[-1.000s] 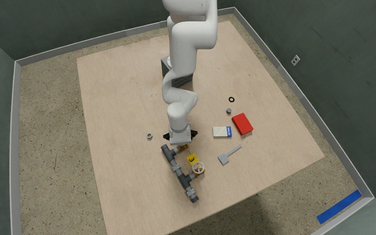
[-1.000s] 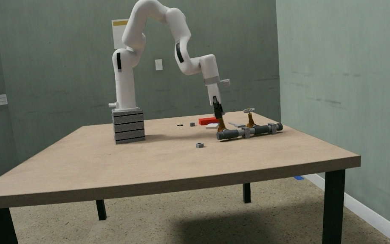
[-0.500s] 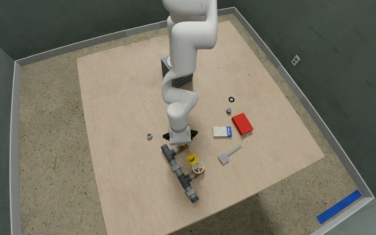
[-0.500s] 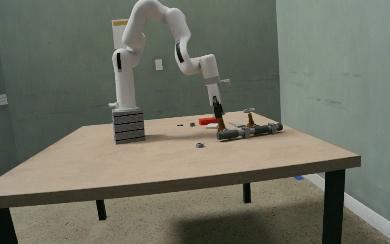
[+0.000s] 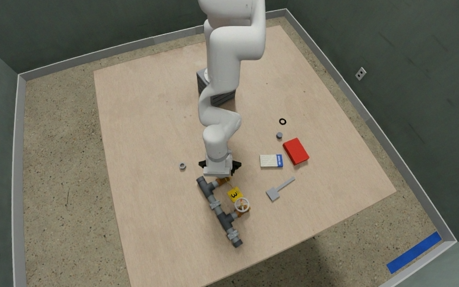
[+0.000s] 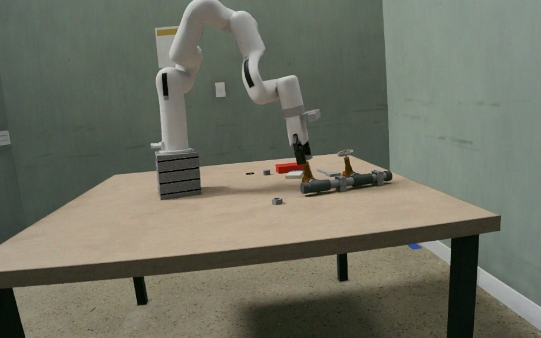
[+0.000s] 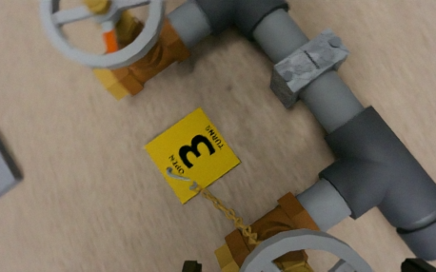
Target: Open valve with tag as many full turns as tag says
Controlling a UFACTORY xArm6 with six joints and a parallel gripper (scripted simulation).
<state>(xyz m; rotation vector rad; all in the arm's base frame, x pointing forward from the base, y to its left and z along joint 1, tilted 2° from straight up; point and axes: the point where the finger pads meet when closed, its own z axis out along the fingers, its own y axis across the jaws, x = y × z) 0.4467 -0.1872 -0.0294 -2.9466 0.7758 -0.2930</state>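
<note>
My hand is 11 cm above the yellow tag, 9 cm short of it and 4 cm to the right of it. Round my hand: grey scraper 22 cm to the left, 16 cm ahead, 11 cm below; white card 26 cm to the left, 10 cm below, 3 cm ahead; red block 39 cm to the left, 10 cm below, 4 cm ahead.
</note>
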